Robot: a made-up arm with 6 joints. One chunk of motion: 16 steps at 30 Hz.
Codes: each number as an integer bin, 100 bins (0 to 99) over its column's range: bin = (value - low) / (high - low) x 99, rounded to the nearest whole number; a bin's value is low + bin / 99 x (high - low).
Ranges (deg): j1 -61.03..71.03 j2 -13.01..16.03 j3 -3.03..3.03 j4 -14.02..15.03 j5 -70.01..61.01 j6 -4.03..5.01
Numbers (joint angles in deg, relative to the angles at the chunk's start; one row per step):
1: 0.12 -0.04 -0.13 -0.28 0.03 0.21
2: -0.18 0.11 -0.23 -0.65 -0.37 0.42
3: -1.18 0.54 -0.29 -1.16 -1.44 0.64
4: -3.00 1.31 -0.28 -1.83 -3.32 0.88
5: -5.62 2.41 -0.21 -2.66 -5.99 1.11
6: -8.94 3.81 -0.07 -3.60 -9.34 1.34
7: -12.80 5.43 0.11 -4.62 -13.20 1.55
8: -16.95 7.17 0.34 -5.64 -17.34 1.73
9: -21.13 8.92 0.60 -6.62 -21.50 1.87
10: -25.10 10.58 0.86 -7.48 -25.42 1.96
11: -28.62 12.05 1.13 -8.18 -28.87 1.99
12: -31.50 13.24 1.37 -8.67 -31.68 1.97
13: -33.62 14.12 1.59 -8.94 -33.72 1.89
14: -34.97 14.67 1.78 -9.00 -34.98 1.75
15: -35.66 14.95 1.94 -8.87 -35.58 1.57
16: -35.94 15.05 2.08 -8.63 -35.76 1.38
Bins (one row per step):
1: 46 44 47 47 53 46
2: 46 45 46 46 53 49
3: 45 46 45 44 52 51
4: 44 49 45 42 50 54
5: 42 53 46 39 48 56
6: 39 57 48 36 46 59
7: 36 63 51 32 43 61
8: 33 69 55 29 40 63
9: 30 75 59 25 37 65
10: 27 80 64 22 34 66
11: 24 85 68 20 31 66
12: 22 89 72 18 29 66
13: 21 92 75 17 27 65
14: 20 94 79 17 26 63
15: 19 95 81 18 26 61
16: 19 96 83 18 26 59

